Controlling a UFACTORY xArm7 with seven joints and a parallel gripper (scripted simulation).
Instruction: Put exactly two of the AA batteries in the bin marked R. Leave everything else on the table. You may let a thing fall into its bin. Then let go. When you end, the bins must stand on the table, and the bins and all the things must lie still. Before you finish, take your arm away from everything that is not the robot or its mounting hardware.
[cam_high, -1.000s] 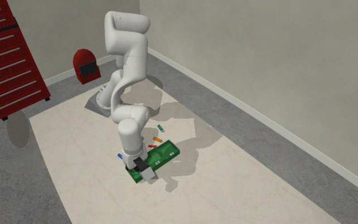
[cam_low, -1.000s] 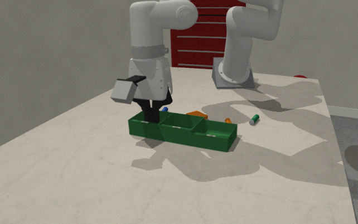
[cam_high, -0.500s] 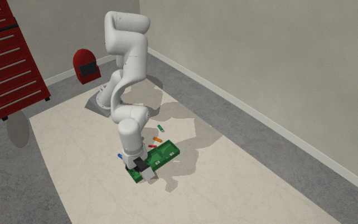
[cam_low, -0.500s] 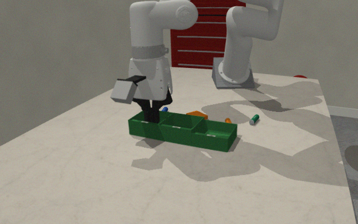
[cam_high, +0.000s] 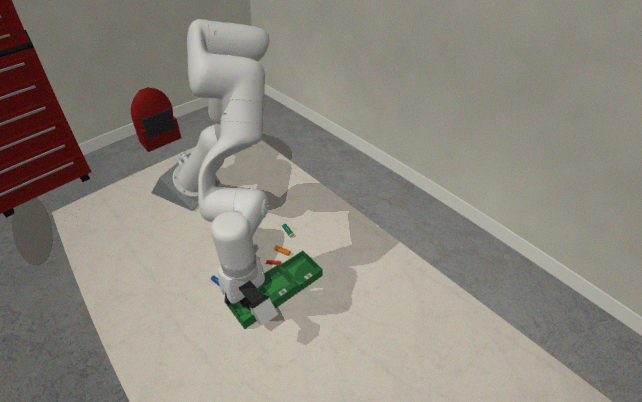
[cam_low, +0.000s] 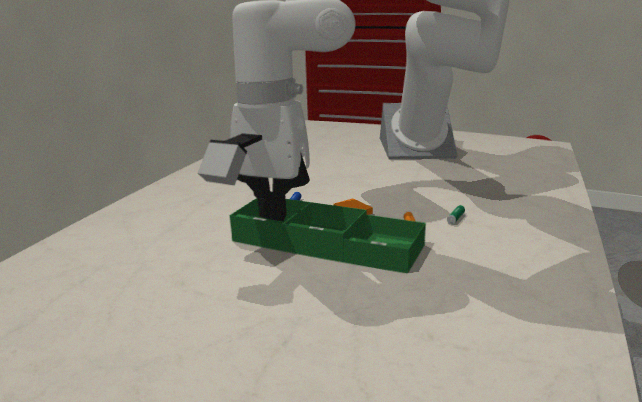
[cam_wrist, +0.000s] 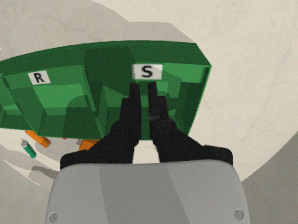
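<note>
Right now the green three-part bin tray is 80 mm to the left of my hand, 20 mm below it and 10 mm ahead of it. Also, from my hand: red battery (140 mm to the left, 60 mm behind, 30 mm below); orange block (110 mm behind, 90 mm to the left, 30 mm below); blue battery (110 mm behind, 30 mm below, 10 mm to the right).
</note>
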